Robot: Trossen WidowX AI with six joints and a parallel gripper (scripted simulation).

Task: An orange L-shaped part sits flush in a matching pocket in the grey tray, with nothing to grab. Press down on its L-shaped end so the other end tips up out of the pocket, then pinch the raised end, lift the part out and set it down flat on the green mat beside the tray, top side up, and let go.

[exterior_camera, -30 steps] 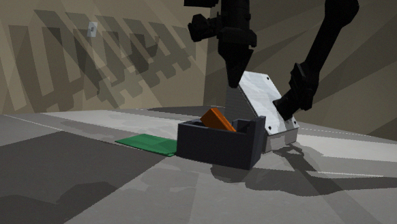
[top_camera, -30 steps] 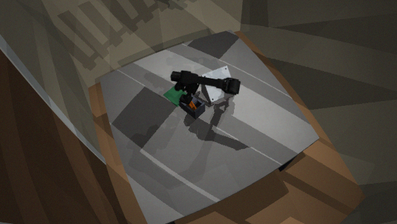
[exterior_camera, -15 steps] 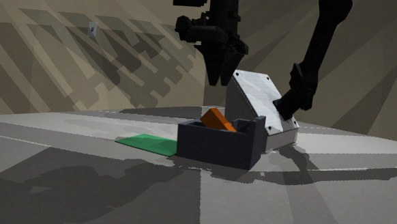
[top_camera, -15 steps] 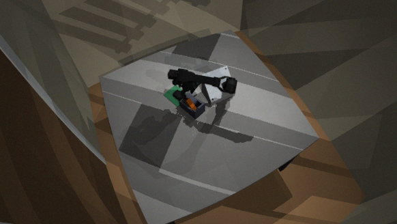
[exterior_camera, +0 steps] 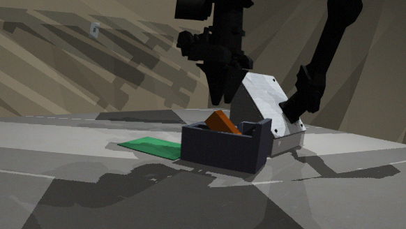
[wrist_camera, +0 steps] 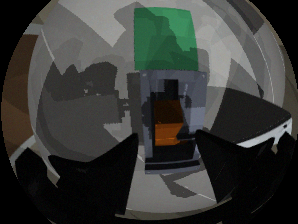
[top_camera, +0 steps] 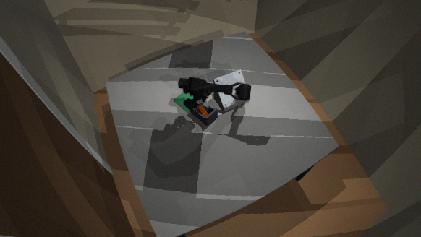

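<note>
The orange part is 3 cm behind my gripper tip, 3 cm to the left of it and 7 cm below it. From my gripper tip the other things lie so: green mat 2 cm ahead, 14 cm to the right, 12 cm below.
</note>
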